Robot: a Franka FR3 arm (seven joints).
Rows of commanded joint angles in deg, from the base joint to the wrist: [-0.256, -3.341, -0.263, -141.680, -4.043, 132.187, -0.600]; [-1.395, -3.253, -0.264, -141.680, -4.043, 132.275, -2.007]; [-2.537, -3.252, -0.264, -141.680, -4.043, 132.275, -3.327]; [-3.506, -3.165, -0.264, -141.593, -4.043, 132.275, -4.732]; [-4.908, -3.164, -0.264, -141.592, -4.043, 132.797, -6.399]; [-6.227, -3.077, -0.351, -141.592, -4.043, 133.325, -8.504]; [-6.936, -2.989, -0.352, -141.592, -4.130, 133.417, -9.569]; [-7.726, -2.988, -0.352, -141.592, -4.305, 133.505, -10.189]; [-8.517, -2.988, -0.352, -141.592, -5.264, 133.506, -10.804]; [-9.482, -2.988, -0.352, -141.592, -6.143, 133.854, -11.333]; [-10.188, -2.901, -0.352, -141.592, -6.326, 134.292, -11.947]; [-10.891, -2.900, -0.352, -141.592, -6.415, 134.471, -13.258]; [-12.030, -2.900, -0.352, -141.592, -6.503, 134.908, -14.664]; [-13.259, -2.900, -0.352, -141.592, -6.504, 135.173, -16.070]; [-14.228, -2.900, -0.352, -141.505, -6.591, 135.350, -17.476]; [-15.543, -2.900, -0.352, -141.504, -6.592, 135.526, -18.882]
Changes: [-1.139, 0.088, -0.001, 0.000, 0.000, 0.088, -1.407]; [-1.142, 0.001, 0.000, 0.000, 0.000, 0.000, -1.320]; [-0.969, 0.087, 0.000, 0.087, 0.000, 0.000, -1.405]; [-1.402, 0.001, 0.000, 0.001, 0.000, 0.522, -1.667]; [-1.319, 0.087, -0.087, 0.000, 0.000, 0.528, -2.105]; [-0.709, 0.088, -0.001, 0.000, -0.087, 0.092, -1.065]; [-0.790, 0.001, 0.000, 0.000, -0.175, 0.088, -0.620]; [-0.791, 0.000, 0.000, 0.000, -0.959, 0.001, -0.615]; [-0.965, 0.000, 0.000, 0.000, -0.879, 0.348, -0.529]; [-0.706, 0.087, 0.000, 0.000, -0.183, 0.438, -0.614]; [-0.703, 0.001, 0.000, 0.000, -0.089, 0.179, -1.311]; [-1.139, 0.000, 0.000, 0.000, -0.088, 0.437, -1.406]; [-1.229, 0.000, 0.000, 0.000, -0.001, 0.265, -1.406]; [-0.969, 0.000, 0.000, 0.087, -0.087, 0.177, -1.406]; [-1.315, 0.000, 0.000, 0.001, -0.001, 0.176, -1.406]
